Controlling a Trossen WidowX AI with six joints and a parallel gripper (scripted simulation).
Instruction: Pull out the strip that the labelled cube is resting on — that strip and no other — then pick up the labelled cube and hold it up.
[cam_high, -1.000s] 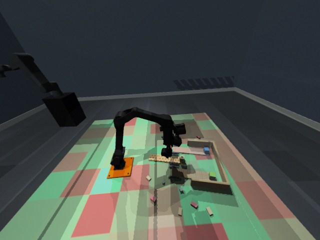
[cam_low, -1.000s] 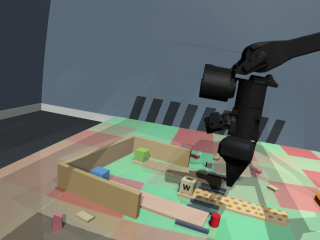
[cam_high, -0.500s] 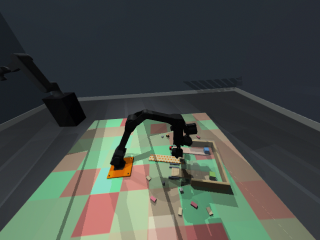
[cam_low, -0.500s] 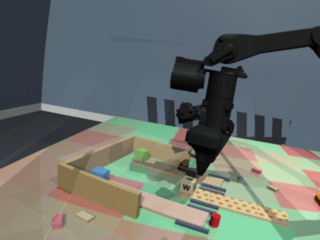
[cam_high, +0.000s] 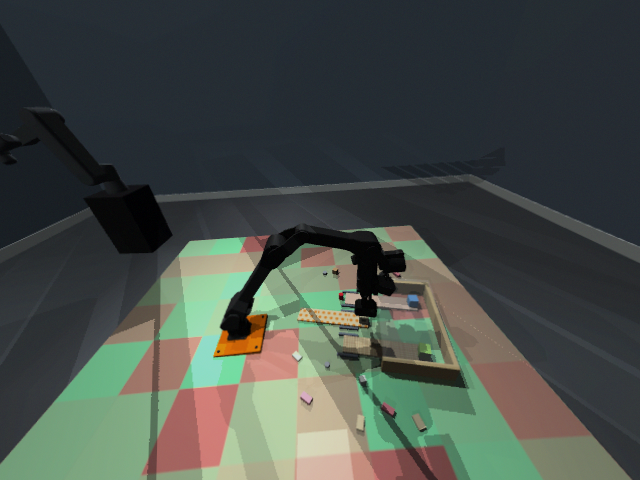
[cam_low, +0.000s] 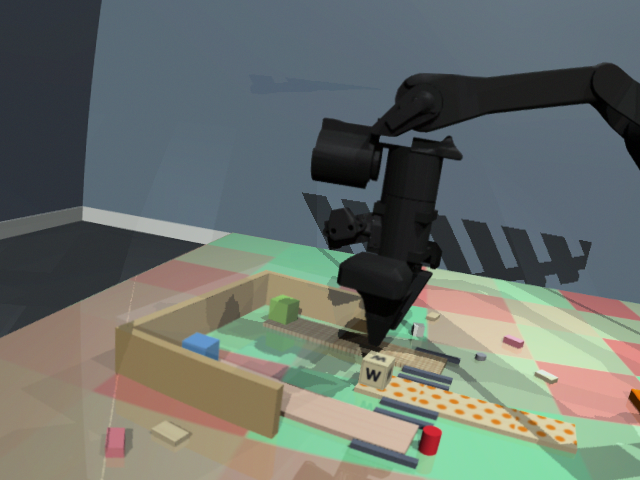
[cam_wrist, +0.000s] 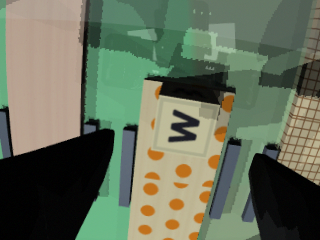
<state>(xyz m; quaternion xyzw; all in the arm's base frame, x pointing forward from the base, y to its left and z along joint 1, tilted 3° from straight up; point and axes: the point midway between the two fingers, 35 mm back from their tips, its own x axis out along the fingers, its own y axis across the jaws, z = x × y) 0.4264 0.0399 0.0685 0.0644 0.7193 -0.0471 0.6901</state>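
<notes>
Right now the labelled cube is 4 cm below my gripper tip. Round my gripper tip: red cylinder 7 cm behind, 11 cm to the left, 5 cm below.
</notes>
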